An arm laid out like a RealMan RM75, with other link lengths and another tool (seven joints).
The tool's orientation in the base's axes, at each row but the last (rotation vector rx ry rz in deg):
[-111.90, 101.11, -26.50]
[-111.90, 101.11, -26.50]
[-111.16, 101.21, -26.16]
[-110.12, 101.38, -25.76]
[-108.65, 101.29, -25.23]
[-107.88, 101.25, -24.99]
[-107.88, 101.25, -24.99]
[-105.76, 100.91, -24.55]
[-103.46, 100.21, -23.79]
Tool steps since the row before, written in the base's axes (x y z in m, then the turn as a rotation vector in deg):
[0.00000, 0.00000, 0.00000, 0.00, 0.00, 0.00]
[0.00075, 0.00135, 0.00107, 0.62, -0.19, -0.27]
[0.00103, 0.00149, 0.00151, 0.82, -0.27, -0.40]
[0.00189, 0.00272, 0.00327, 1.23, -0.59, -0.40]
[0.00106, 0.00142, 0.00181, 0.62, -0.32, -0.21]
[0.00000, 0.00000, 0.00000, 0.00, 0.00, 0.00]
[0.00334, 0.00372, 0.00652, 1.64, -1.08, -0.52]
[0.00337, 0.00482, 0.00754, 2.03, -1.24, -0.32]
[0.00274, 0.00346, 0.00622, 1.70, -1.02, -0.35]
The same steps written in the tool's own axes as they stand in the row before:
[0.00000, 0.00000, 0.00000, 0.00, 0.00, 0.00]
[-0.00131, -0.00130, -0.00034, 0.28, -0.36, 0.54]
[-0.00146, -0.00177, -0.00052, 0.39, -0.45, 0.74]
[-0.00276, -0.00350, -0.00133, 0.75, -0.77, 0.93]
[-0.00148, -0.00193, -0.00069, 0.40, -0.39, 0.47]
[0.00000, 0.00000, 0.00000, 0.00, 0.00, 0.00]
[-0.00409, -0.00652, -0.00288, 1.29, -1.04, 1.18]
[-0.00550, -0.00711, -0.00328, 1.45, -1.47, 1.22]
[-0.00422, -0.00581, -0.00256, 1.21, -1.18, 1.09]

